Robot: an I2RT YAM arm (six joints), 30 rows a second.
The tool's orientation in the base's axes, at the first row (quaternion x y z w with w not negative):
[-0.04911 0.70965 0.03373 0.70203]
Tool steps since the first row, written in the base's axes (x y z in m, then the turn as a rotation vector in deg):
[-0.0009 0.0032 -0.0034 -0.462 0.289 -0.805]
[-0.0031 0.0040 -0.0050 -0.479 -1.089 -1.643]
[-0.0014 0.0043 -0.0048 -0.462 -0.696 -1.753]
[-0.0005 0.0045 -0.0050 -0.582 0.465 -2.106]
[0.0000 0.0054 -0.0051 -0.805 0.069 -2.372]
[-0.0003 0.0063 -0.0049 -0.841 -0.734 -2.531]
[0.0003 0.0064 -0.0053 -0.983 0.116 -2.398]
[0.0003 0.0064 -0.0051 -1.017 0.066 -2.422]
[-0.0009 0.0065 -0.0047 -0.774 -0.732 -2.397]
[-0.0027 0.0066 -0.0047 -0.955 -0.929 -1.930]
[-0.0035 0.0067 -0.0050 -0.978 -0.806 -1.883]
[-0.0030 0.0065 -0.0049 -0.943 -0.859 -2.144]
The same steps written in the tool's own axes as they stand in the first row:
[0.0033 0.0034 -0.0005 0.803 0.358 -0.415]
[0.0049 0.0044 -0.0026 1.671 -0.991 -0.583]
[0.0047 0.0045 -0.0008 1.772 -0.600 -0.519]
[0.0049 0.0046 0.0001 2.101 0.574 -0.498]
[0.0050 0.0055 0.0007 2.377 0.213 -0.763]
[0.0048 0.0064 0.0005 2.555 -0.577 -0.890]
[0.0052 0.0064 0.0011 2.404 0.281 -0.934]
[0.0050 0.0064 0.0011 2.429 0.236 -0.973]
[0.0046 0.0067 -0.0001 2.420 -0.586 -0.825]
[0.0046 0.0070 -0.0019 1.959 -0.770 -1.034]
[0.0049 0.0072 -0.0026 1.910 -0.646 -1.043]
[0.0048 0.0069 -0.0022 2.172 -0.697 -1.011]

